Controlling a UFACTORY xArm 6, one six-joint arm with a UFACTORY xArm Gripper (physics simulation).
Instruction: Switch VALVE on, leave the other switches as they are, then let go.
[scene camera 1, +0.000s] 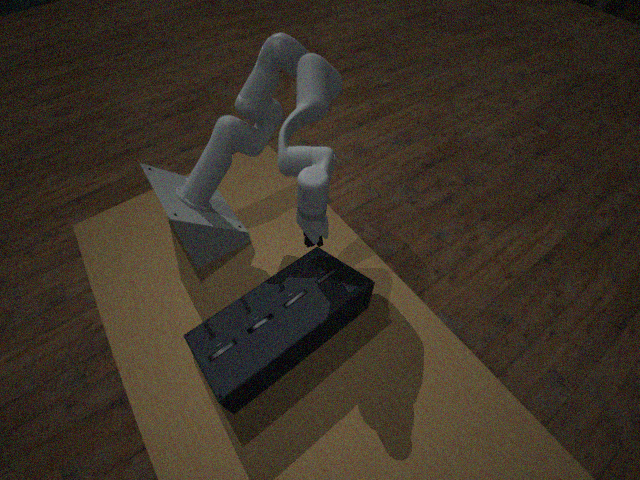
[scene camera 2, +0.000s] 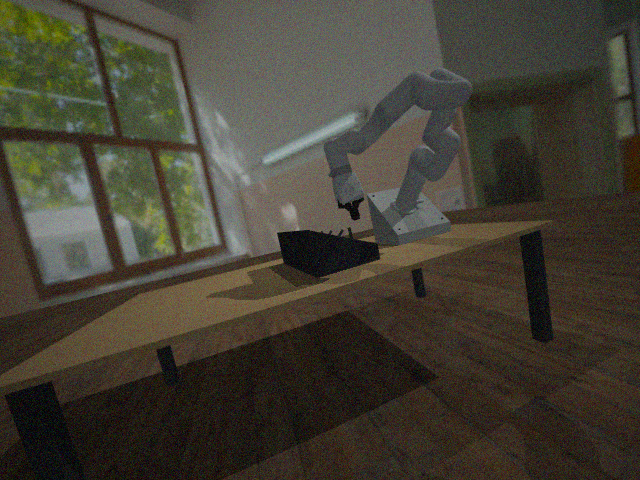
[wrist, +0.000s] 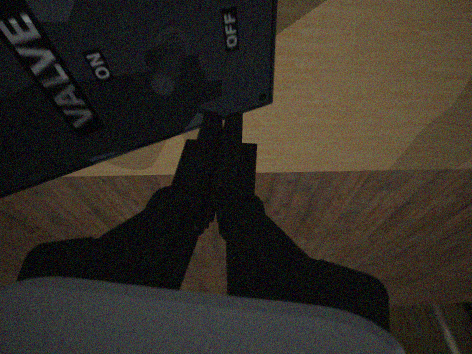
In view: my gripper (scene camera 2: 356, 219) and a dark switch box (scene camera 2: 318, 254).
My gripper is seen too in the wrist view (wrist: 225, 137). The dark switch box shows as well in the wrist view (wrist: 83, 95).
